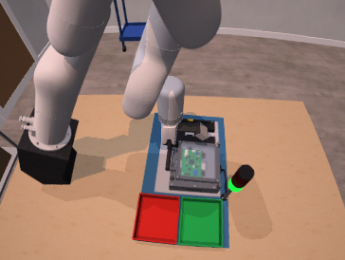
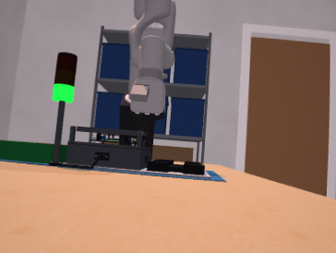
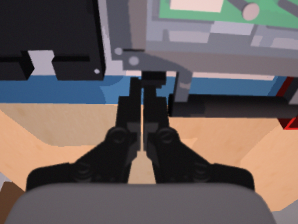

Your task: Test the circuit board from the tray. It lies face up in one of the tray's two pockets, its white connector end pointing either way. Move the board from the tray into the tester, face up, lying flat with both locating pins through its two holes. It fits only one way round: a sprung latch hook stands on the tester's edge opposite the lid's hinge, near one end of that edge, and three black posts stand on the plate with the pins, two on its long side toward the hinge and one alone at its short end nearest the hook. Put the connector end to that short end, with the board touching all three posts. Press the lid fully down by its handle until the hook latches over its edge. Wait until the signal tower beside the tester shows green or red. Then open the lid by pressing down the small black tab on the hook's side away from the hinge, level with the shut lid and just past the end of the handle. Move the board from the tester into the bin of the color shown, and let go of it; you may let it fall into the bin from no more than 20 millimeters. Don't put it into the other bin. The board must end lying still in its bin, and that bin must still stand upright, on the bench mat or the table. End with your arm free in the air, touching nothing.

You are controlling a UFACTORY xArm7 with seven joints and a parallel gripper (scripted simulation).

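My hand is 2 cm short of the latch hook, 2 cm above it and 1 cm to the left of it. Also, from my hand: tester's clear lid 8 cm to the right, 7 cm ahead, 2 cm below; tester's plate 8 cm to the right, 7 cm ahead, 4 cm below; green circuit board 8 cm to the right, 7 cm ahead, 3 cm below.
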